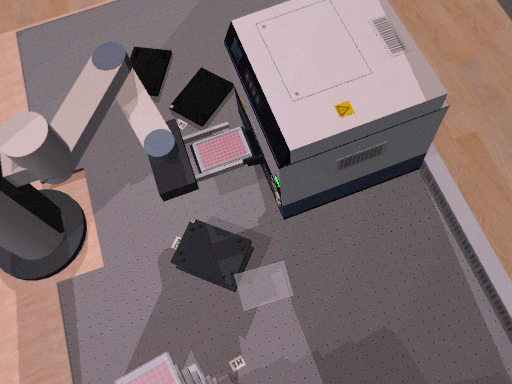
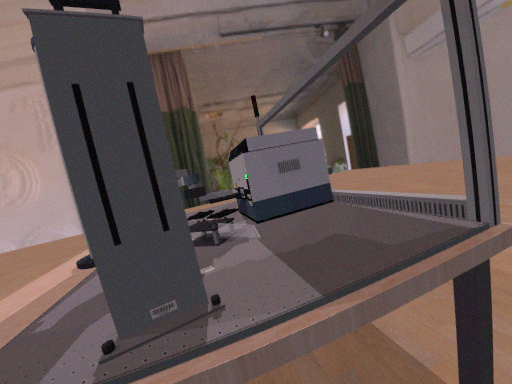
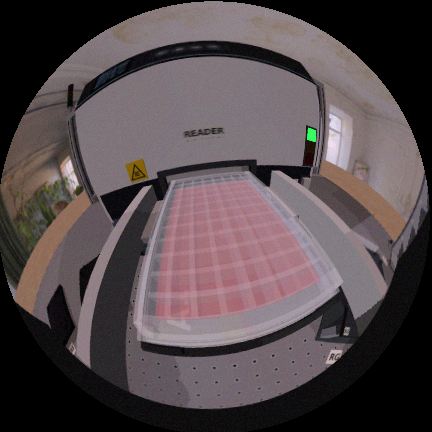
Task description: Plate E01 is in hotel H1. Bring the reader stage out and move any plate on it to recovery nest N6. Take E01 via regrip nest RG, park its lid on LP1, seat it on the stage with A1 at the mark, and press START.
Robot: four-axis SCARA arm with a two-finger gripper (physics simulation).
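Pixels of known places: gripper, fingertip midpoint: (image 1: 235, 143) (image 2: 230, 191) (image 3: 214, 184); arm's base, origin of the base link: (image 1: 41, 234).
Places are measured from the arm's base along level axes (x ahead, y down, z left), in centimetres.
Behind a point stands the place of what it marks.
My gripper (image 1: 238, 145) {z -1.6, x 56.5, y -15.8 cm} (image 3: 214, 184) {z -1.6, x 56.5, y -15.8 cm} is shut on a pink-welled plate with a clear rim (image 1: 217, 151) {z -1.9, x 51.7, y -15.5 cm} (image 3: 230, 250) {z -1.6, x 50.0, y -15.7 cm} at the reader stage (image 3: 185, 351). Its fingers lie along the plate's two long sides. The dark stage shows under the plate's near edge; whether there is a gap between them I cannot tell. The reader (image 1: 330, 65) {z -3.2, x 79.3, y -36.4 cm} (image 2: 287, 170) {z -18.6, x 79.9, y -20.1 cm} (image 3: 200, 105) {z -1.4, x 61.7, y -23.4 cm} shows a green light. The regrip nest RG (image 1: 212, 252) {z -23.1, x 42.7, y -7.3 cm} (image 3: 332, 327) {z -14.2, x 41.3, y -4.4 cm} is a dark platform. Hotel H1 is a tall grey tower (image 2: 120, 175) {z -64.6, x 32.4, y -26.1 cm}; a pink plate (image 1: 150, 374) {z -50.5, x 31.6, y -44.2 cm} shows near label H1. I cannot tell which plate is E01. START does not show clearly.
A black pad (image 1: 202, 97) {z 24.3, x 52.8, y -2.2 cm} with a small label stands left of the reader, and another black pad (image 1: 152, 70) {z 39.1, x 41.3, y -2.5 cm} lies beyond it. A pale translucent rectangle (image 1: 265, 286) {z -34.6, x 52.1, y -5.0 cm} lies beside RG. The arm's round base (image 1: 70, 230) {z -2.6, x 8.6, y -2.0 cm} is at the left. A frame post (image 2: 467, 110) {z -70.5, x 100.4, y -25.9 cm} stands at the table's edge.
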